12 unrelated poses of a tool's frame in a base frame.
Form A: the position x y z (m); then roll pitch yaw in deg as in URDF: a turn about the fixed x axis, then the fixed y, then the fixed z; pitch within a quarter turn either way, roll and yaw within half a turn.
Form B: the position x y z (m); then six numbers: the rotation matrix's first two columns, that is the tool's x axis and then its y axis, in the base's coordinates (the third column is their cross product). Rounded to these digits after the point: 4 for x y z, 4 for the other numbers.
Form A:
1: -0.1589, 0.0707, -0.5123, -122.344, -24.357, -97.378
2: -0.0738, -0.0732, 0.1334, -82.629, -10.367, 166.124
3: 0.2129, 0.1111, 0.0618, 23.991, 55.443, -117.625
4: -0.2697, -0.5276, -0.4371, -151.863, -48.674, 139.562
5: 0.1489, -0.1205, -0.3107, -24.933, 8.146, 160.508
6: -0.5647, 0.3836, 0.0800, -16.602, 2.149, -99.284
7: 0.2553, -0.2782, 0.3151, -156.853, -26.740, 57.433
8: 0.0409, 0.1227, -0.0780, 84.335, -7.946, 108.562
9: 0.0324, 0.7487, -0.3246, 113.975, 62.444, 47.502
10: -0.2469, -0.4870, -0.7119, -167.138, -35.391, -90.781
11: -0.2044, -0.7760, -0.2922, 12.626, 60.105, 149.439
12: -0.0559, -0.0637, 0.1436, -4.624, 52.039, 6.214
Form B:
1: -0.1589, 0.0707, -0.5123, -0.1170, -0.9035, 0.4124, -0.5753, -0.2768, -0.7697
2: -0.0738, -0.0732, 0.1334, -0.9550, 0.2359, 0.1800, -0.2040, -0.0817, -0.9755
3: 0.2129, 0.1111, 0.0618, -0.2630, -0.5026, -0.8236, 0.6542, -0.7203, 0.2306
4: -0.2697, -0.5276, -0.4371, -0.5026, 0.4283, 0.7510, 0.3024, 0.9009, -0.3114
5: 0.1489, -0.1205, -0.3107, -0.9332, 0.3303, -0.1417, -0.2463, -0.8748, -0.4173
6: -0.5647, 0.3836, 0.0800, -0.1612, -0.9862, -0.0375, 0.9475, -0.1440, -0.2855
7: 0.2553, -0.2782, 0.3151, 0.4807, 0.7526, 0.4499, 0.8701, -0.3459, -0.3511
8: 0.0409, 0.1227, -0.0780, -0.3153, 0.9389, 0.1382, -0.0498, -0.1618, 0.9856
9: 0.0324, 0.7487, -0.3246, 0.3125, 0.3411, -0.8866, 0.8468, 0.3228, 0.4227
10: -0.2469, -0.4870, -0.7119, -0.0111, -0.8151, 0.5792, -0.9766, -0.1156, -0.1815
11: -0.2044, -0.7760, -0.2922, -0.4292, 0.2534, -0.8669, -0.6593, -0.7439, 0.1089
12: -0.0559, -0.0637, 0.1436, 0.6115, 0.0666, -0.7884, -0.1711, 0.9840, -0.0496
